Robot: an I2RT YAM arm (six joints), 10 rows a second.
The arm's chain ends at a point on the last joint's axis. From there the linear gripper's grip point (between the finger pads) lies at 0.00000 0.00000 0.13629 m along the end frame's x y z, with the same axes.
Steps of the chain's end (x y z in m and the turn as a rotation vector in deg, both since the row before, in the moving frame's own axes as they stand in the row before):
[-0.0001 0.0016 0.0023 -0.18 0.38 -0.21]
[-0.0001 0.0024 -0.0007 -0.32 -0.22 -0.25]
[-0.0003 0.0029 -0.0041 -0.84 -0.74 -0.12]
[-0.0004 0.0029 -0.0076 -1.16 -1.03 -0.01]
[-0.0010 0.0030 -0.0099 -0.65 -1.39 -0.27]
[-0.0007 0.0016 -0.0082 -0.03 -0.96 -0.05]
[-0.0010 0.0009 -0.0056 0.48 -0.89 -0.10]
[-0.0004 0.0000 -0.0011 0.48 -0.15 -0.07]
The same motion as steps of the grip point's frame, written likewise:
[0.0008 0.0020 0.0023 -0.18 0.38 -0.21]
[-0.0006 0.0032 -0.0007 -0.32 -0.22 -0.25]
[-0.0021 0.0049 -0.0041 -0.84 -0.74 -0.12]
[-0.0028 0.0057 -0.0076 -1.16 -1.03 -0.01]
[-0.0043 0.0046 -0.0099 -0.65 -1.39 -0.27]
[-0.0030 0.0017 -0.0082 -0.03 -0.96 -0.05]
[-0.0031 -0.0002 -0.0056 0.48 -0.89 -0.10]
[-0.0008 -0.0011 -0.0011 0.48 -0.15 -0.07]

